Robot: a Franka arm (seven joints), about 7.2 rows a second.
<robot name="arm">
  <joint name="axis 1" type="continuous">
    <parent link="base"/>
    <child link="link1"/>
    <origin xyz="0 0 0.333"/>
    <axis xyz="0 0 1"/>
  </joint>
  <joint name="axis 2" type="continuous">
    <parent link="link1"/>
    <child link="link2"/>
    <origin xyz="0 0 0"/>
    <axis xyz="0 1 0"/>
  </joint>
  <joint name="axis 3" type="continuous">
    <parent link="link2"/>
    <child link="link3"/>
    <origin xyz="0 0 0.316"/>
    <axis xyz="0 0 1"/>
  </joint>
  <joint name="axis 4" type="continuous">
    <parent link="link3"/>
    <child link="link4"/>
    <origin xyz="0.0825 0 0"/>
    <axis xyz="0 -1 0"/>
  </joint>
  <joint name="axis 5" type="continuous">
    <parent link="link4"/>
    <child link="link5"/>
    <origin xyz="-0.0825 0 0.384"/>
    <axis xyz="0 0 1"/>
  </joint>
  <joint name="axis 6" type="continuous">
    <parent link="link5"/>
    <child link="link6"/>
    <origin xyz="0 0 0"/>
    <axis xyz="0 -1 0"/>
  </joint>
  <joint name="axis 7" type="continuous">
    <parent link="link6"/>
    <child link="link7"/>
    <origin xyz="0.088 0 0"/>
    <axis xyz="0 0 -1"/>
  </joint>
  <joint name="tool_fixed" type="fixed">
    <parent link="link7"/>
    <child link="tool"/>
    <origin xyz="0 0 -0.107" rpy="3.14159 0 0"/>
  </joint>
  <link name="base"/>
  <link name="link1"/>
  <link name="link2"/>
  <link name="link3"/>
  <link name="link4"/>
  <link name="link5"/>
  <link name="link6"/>
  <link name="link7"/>
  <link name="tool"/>
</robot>
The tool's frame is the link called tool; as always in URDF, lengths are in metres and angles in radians. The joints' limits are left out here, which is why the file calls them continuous.
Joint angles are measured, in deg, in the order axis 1, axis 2, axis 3, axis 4, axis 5, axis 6, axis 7. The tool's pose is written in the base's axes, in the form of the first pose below.
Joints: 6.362, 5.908, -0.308, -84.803, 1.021, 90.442, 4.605
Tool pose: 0.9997, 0.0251, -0.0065, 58.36; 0.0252, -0.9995, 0.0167, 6.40; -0.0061, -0.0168, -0.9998, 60.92; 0, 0, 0, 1
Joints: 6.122, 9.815, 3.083, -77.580, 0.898, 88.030, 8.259
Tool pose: 0.9998, 0.0164, 0.0072, 59.66; 0.0162, -0.9995, 0.0263, 9.52; 0.0077, -0.0262, -0.9996, 62.43; 0, 0, 0, 1
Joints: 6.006, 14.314, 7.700, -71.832, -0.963, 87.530, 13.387
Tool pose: 0.9998, 0.0003, 0.0218, 61.10; -0.0002, -0.9998, 0.0220, 13.46; 0.0218, -0.0220, -0.9995, 62.32; 0, 0, 0, 1
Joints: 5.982, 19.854, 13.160, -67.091, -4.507, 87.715, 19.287
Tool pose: 0.9996, -0.0205, 0.0209, 62.73; -0.0206, -0.9998, 0.0057, 17.72; 0.0208, -0.0061, -0.9998, 60.36; 0, 0, 0, 1
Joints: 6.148, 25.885, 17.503, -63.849, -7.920, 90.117, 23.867
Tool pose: 0.9990, -0.0358, 0.0255, 64.80; -0.0359, -0.9993, 0.0032, 21.20; 0.0253, -0.0041, -0.9997, 56.87; 0, 0, 0, 1
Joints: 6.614, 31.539, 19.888, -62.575, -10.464, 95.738, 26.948
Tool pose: 0.9975, -0.0470, 0.0526, 67.16; -0.0481, -0.9986, 0.0197, 23.81; 0.0516, -0.0222, -0.9984, 52.40; 0, 0, 0, 1
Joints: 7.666, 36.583, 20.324, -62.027, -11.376, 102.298, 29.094
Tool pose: 0.9948, -0.0595, 0.0829, 69.20; -0.0639, -0.9966, 0.0522, 25.88; 0.0795, -0.0572, -0.9952, 47.79; 0, 0, 0, 1
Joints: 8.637, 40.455, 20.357, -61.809, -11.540, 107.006, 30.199
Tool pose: 0.9937, -0.0626, 0.0933, 70.35; -0.0700, -0.9944, 0.0792, 27.50; 0.0878, -0.0852, -0.9925, 43.87; 0, 0, 0, 1
